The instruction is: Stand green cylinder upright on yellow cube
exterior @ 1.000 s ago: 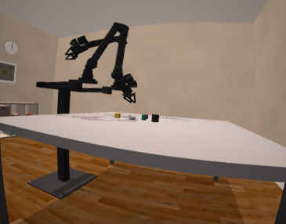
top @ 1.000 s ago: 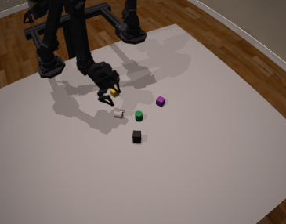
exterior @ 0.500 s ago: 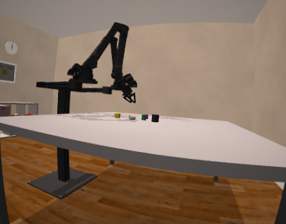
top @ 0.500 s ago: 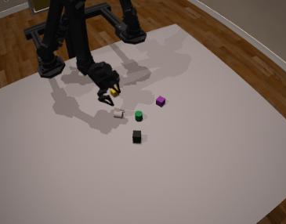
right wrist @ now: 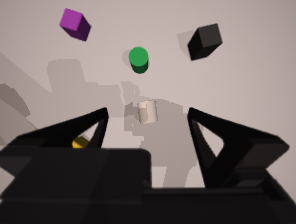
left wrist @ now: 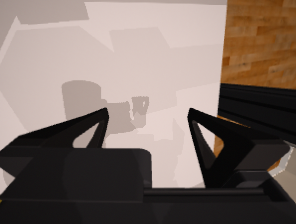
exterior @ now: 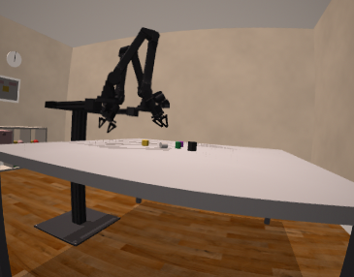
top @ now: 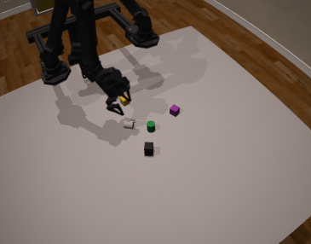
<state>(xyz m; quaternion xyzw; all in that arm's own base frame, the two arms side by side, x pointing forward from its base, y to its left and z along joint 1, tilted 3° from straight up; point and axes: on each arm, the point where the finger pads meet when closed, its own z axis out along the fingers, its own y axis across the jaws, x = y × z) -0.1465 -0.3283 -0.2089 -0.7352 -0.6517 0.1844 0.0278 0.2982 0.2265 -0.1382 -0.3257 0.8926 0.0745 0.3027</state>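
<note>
My left hand is 520 mm short of the green cylinder, 150 mm to the right of it and 80 mm above it. From my left hand the other things lie so: yellow cube: 280 mm ahead, 130 mm to the left, 80 mm below; then purple cube: 490 mm ahead, 310 mm to the left, 80 mm below; then white cylinder: 440 mm ahead, 80 mm below, 60 mm to the left.
</note>
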